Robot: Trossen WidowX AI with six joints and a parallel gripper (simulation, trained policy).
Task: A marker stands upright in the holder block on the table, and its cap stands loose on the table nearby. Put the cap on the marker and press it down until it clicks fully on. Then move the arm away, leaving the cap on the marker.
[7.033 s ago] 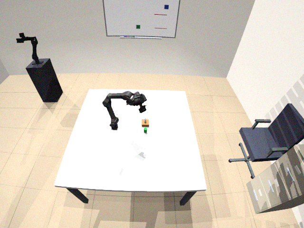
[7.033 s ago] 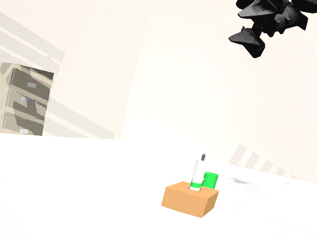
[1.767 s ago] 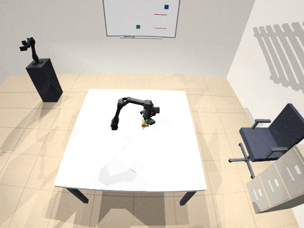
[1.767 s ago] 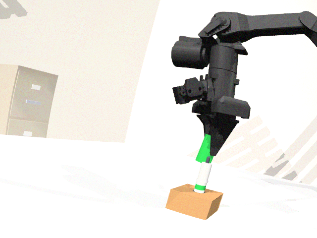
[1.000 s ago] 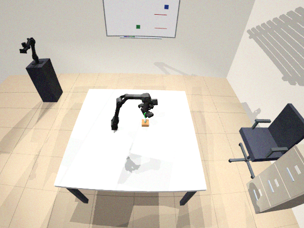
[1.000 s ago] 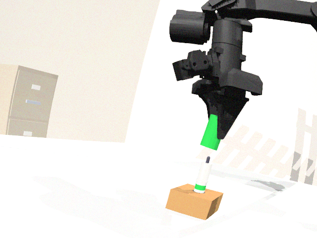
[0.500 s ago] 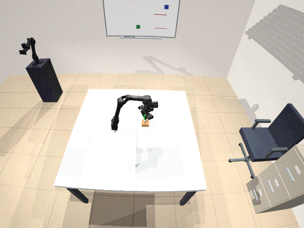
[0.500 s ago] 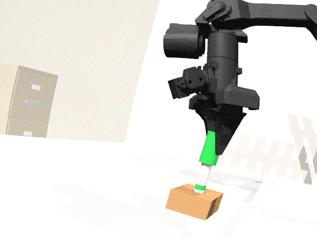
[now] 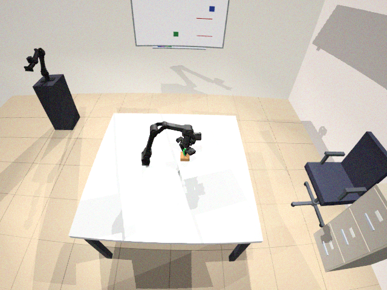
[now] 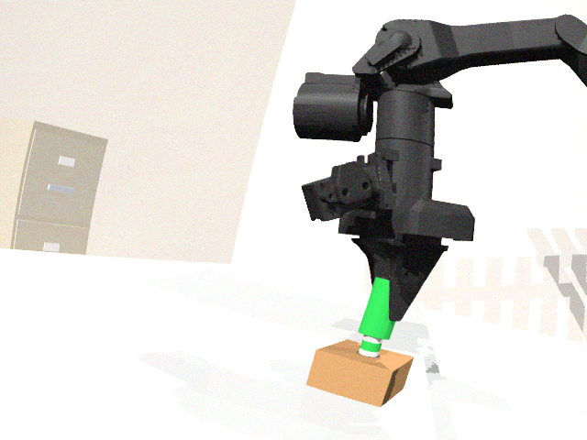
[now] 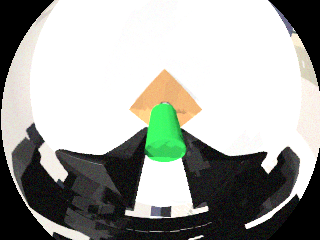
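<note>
Now: the white marker 1 cm to the left of my gripper tip and 1 cm ahead of it. The rest, counted from my gripper tip: green cap 1 cm ahead, 1 cm above; orange holder block 6 cm below, 1 cm to the left, 1 cm ahead.
</note>
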